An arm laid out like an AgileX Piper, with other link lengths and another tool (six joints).
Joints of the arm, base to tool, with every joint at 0 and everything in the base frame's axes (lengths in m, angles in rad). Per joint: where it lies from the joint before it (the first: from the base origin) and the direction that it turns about. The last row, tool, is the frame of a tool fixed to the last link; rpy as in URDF.
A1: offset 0 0 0.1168 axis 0 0 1
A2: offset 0 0 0 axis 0 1 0
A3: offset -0.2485 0 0.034 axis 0 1 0
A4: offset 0.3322 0 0.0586 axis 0.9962 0 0.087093
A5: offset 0 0 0 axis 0 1 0
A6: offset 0.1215 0 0.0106 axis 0.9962 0 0.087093
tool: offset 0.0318 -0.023 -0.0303 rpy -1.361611 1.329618 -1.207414
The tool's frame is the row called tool.
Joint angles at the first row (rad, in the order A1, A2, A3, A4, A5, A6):
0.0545 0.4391 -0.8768 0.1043 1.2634 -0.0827
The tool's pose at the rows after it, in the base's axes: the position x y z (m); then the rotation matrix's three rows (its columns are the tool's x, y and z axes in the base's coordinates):
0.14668 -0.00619 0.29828; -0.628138 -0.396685 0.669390; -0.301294 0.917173 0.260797; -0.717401 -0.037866 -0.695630
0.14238 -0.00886 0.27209; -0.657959 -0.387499 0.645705; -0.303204 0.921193 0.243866; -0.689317 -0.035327 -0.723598
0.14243 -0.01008 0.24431; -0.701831 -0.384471 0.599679; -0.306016 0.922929 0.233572; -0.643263 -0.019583 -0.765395
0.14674 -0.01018 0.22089; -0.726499 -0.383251 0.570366; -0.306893 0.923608 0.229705; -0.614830 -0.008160 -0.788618
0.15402 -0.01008 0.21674; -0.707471 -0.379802 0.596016; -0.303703 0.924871 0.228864; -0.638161 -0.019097 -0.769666
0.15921 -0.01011 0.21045; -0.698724 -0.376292 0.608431; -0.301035 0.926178 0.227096; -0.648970 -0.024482 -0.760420
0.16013 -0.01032 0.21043; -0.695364 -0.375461 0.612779; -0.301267 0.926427 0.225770; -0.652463 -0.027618 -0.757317
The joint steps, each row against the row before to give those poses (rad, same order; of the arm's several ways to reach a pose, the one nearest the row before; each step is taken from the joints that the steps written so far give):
0.0000 -0.0872 0.0973 -0.0331 0.0022 0.0159
0.0001 -0.0561 0.0932 -0.0169 0.0007 0.0052
-0.0001 -0.0206 0.0827 -0.0083 0.0017 0.0021
0.0001 -0.0042 0.0696 -0.0021 -0.0271 0.0001
-0.0001 0.0000 0.0211 -0.0016 -0.0532 0.0006
0.0001 0.0000 0.0241 -0.0022 -0.0393 0.0017
-0.0001 0.0000 0.0015 -0.0015 -0.0069 -0.0001

